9 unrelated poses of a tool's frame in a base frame.
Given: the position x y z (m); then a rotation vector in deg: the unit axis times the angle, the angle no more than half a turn.
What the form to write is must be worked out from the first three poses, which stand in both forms.
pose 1, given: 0.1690 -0.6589 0.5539 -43.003 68.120 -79.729
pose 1, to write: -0.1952 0.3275 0.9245 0.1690; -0.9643 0.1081 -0.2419 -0.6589; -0.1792 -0.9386 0.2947 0.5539; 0 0 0 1
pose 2, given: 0.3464 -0.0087 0.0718 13.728 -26.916 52.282
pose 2, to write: 0.5203 -0.8040 -0.2879 0.3464; 0.7014 0.5947 -0.3929 -0.0087; 0.4871 0.0024 0.8734 0.0718; 0 0 0 1
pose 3, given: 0.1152 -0.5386 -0.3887 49.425 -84.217 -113.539
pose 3, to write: -0.6609 0.0360 -0.7497 0.1152; -0.7278 -0.2744 0.6285 -0.5386; -0.1831 0.9609 0.2075 -0.3887; 0 0 0 1
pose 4, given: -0.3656 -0.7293 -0.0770 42.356 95.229 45.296
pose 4, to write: -0.2064 0.0724 0.9758 -0.3656; 0.8027 0.5828 0.1265 -0.7293; -0.5595 0.8094 -0.1784 -0.0770; 0 0 0 1
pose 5, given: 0.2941 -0.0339 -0.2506 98.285 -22.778 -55.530
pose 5, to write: 0.6129 0.1959 -0.7655 0.2941; -0.6770 -0.3694 -0.6365 -0.0339; -0.4075 0.9084 -0.0938 -0.2506; 0 0 0 1
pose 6, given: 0.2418 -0.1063 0.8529 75.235 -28.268 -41.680
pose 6, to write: 0.6877 0.1985 -0.6984 0.2418; -0.7222 0.0891 -0.6859 -0.1063; -0.0739 0.9761 0.2046 0.8529; 0 0 0 1
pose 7, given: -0.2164 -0.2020 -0.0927 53.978 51.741 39.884
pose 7, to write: 0.4602 -0.1154 0.8803 -0.2164; 0.8219 0.4302 -0.3732 -0.2020; -0.3357 0.8953 0.2928 -0.0927; 0 0 0 1
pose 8, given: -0.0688 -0.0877 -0.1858 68.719 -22.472 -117.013
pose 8, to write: -0.3041 0.4324 -0.8489 -0.0688; -0.7161 -0.6915 -0.0957 -0.0877; -0.6283 0.5788 0.5198 -0.1858; 0 0 0 1
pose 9, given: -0.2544 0.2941 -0.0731 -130.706 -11.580 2.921
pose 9, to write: 0.9863 0.1291 -0.1031 -0.2544; 0.1625 -0.6464 0.7455 0.2941; 0.0296 -0.7520 -0.6585 -0.0731; 0 0 0 1
